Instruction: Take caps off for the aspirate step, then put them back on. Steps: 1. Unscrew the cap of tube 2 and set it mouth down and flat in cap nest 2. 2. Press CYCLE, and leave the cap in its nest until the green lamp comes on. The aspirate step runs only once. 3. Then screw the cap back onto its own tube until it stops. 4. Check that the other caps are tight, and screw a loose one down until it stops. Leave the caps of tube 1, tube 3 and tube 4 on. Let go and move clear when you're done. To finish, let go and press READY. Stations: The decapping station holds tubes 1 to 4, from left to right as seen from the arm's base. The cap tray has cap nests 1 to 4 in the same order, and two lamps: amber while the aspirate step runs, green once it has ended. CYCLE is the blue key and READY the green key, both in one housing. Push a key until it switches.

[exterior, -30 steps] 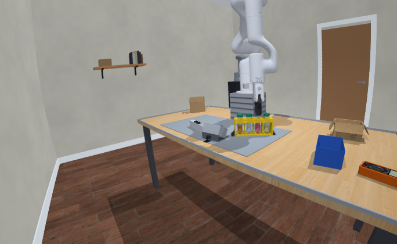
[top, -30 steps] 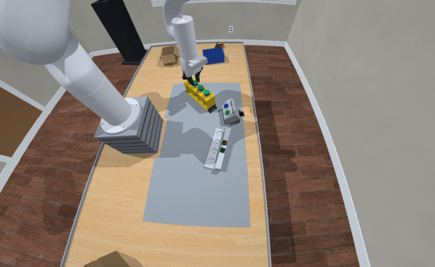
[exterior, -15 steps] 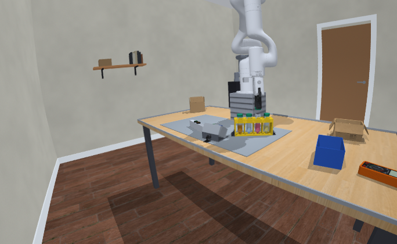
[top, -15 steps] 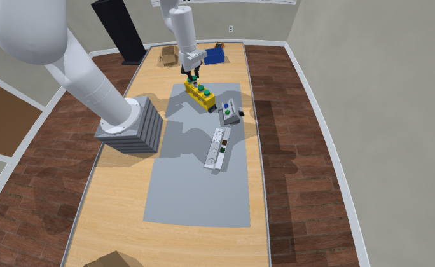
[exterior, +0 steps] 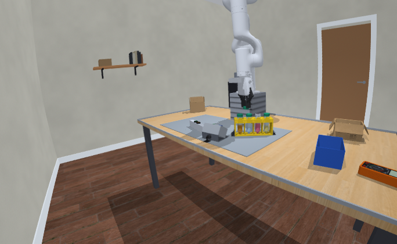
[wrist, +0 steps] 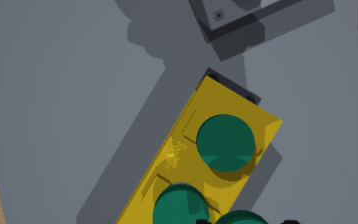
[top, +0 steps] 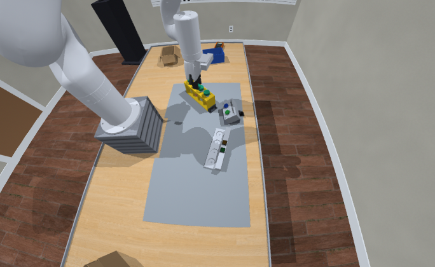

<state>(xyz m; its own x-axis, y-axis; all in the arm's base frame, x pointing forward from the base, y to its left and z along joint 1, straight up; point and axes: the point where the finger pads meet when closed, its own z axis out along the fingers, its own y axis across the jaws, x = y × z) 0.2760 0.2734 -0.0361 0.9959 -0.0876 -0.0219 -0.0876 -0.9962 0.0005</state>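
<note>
Now: hand 16 cm short of the blue key, 11 cm above it and 3 cm to the left of it. From my hand the other things lie so: green key 18 cm ahead, 11 cm below, 8 cm to the right; then green cap 2 cm below; then key housing 19 cm ahead, 12 cm below, 5 cm to the right.
</note>
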